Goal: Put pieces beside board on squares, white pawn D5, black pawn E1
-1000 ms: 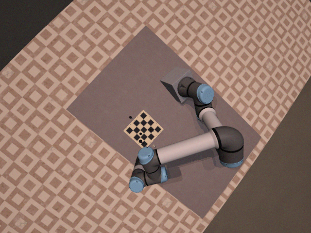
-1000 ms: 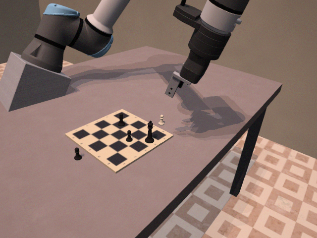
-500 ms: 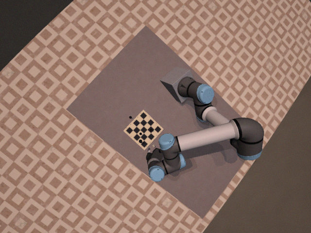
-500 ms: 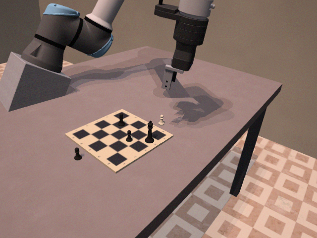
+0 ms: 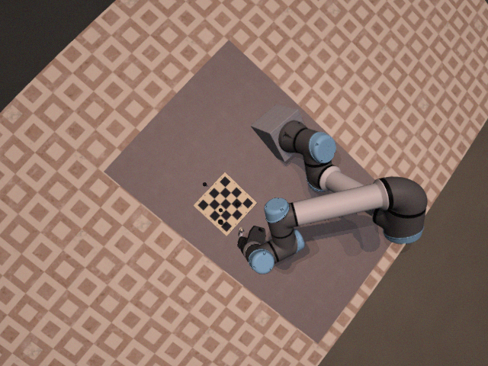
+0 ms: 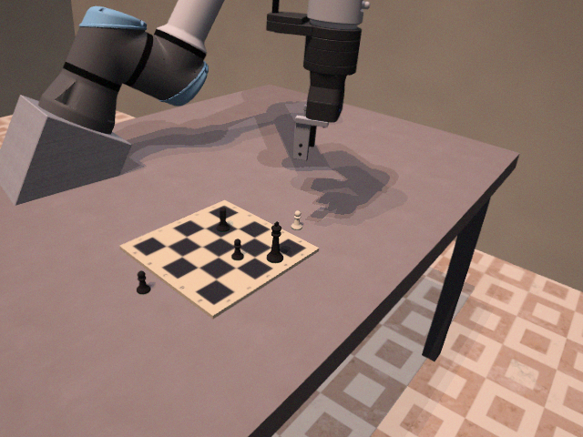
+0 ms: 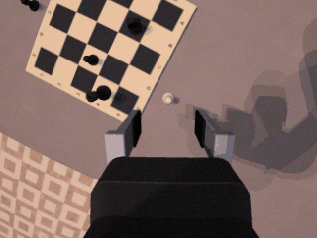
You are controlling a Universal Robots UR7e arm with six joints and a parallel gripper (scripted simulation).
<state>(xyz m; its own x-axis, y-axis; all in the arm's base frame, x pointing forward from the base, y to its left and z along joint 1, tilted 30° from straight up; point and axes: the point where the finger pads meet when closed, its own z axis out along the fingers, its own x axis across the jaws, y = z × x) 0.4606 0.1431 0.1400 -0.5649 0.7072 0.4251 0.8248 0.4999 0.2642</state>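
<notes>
My gripper is now 14 cm above the white pawn. From my hand the other things lie so: chessboard 15 cm below, 14 cm to the right, 3 cm behind; then black king 12 cm below, 9 cm to the right, 5 cm ahead.
</notes>
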